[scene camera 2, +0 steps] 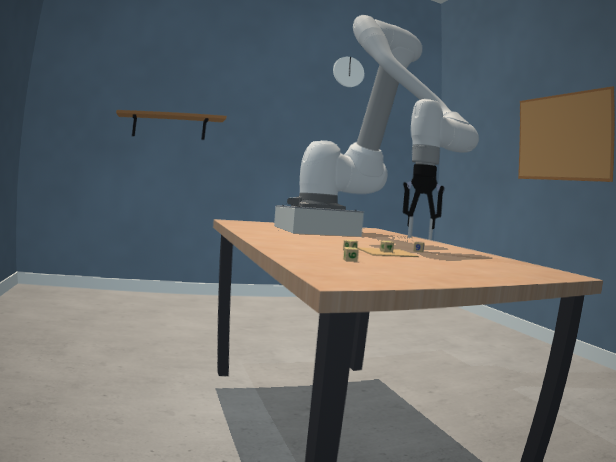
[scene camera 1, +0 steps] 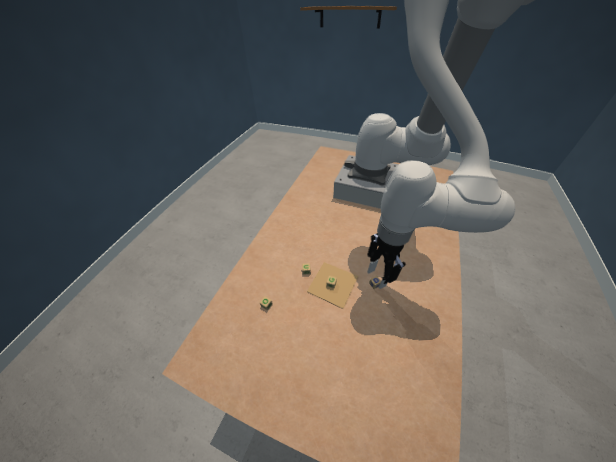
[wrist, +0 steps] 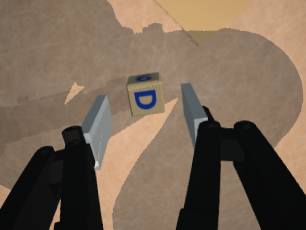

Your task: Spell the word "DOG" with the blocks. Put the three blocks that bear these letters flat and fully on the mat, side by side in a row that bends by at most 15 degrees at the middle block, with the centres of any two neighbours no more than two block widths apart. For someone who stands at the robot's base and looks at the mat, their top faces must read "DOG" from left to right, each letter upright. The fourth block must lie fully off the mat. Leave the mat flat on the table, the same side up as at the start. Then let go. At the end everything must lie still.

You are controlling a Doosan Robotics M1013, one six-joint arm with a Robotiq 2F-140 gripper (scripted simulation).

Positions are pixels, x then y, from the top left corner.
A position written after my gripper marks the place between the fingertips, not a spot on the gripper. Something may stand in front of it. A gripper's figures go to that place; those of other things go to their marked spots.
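Scene:
My gripper [wrist: 145, 104] is 20 cm from the lens, and a D block [wrist: 145, 94] is 21 cm from the lens.

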